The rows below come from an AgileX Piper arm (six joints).
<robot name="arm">
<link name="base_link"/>
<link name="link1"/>
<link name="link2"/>
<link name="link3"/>
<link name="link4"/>
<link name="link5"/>
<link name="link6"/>
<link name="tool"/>
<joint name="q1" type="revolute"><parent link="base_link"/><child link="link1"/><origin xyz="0.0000 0.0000 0.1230"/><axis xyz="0 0 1"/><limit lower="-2.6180" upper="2.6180"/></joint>
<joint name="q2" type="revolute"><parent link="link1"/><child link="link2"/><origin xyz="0.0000 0.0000 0.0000"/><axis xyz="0 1 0"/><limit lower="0.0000" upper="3.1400"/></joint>
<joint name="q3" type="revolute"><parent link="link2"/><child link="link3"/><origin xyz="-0.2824 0.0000 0.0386"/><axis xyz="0 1 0"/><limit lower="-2.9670" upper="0.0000"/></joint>
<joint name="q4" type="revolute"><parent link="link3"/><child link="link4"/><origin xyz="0.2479 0.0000 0.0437"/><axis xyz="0.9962 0 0.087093"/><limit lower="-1.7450" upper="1.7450"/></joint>
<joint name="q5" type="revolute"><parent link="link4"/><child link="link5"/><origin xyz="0.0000 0.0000 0.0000"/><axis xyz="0 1 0"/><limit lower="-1.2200" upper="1.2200"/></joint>
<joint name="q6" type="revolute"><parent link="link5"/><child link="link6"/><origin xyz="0.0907 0.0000 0.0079"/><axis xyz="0.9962 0 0.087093"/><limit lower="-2.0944" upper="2.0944"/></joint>
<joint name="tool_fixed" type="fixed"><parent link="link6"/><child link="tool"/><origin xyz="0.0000 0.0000 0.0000" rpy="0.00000 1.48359 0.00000"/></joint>
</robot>
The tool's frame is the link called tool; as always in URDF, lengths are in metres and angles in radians.
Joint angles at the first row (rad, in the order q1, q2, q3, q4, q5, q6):
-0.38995, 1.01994, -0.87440, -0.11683, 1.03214, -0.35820
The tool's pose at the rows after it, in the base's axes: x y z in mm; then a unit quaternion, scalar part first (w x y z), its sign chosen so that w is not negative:
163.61 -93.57 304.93 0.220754 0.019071 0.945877 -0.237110
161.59 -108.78 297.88 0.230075 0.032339 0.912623 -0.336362
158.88 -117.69 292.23 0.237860 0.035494 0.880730 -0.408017
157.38 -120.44 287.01 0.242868 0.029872 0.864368 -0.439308
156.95 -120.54 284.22 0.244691 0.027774 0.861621 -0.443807
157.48 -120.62 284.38 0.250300 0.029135 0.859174 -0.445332
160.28 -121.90 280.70 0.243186 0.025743 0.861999 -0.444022
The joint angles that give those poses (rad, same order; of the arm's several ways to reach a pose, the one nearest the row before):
-0.38997, 1.01993, -0.81782, -0.35479, 0.87817, -0.20296
-0.38996, 1.01993, -0.74543, -0.66998, 0.76544, 0.02545
-0.38991, 1.01995, -0.68119, -0.95432, 0.71046, 0.24777
-0.38995, 1.01992, -0.63877, -1.10583, 0.68605, 0.36767
-0.38996, 1.01992, -0.62383, -1.13970, 0.67683, 0.39841
-0.38994, 1.01994, -0.62142, -1.15627, 0.66896, 0.41947
-0.38996, 1.03894, -0.62014, -1.16384, 0.66812, 0.42524

